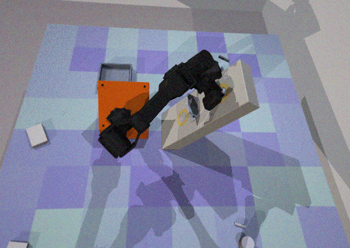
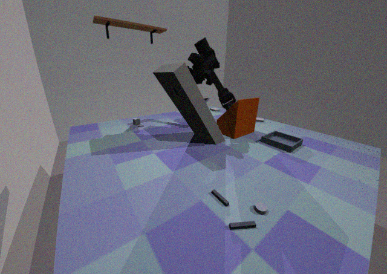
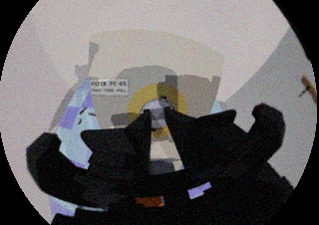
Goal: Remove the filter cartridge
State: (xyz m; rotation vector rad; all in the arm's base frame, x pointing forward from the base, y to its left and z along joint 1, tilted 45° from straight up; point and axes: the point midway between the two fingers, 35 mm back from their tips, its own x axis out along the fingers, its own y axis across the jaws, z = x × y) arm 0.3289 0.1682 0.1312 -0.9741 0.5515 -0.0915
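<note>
Right now my gripper tip is 1 cm short of the filter cartridge and 1 cm above it. Round my gripper tip: grey bracket 10 cm behind, 1 cm to the right, 10 cm below; tray 45 cm behind, 25 cm to the left, 27 cm below.
</note>
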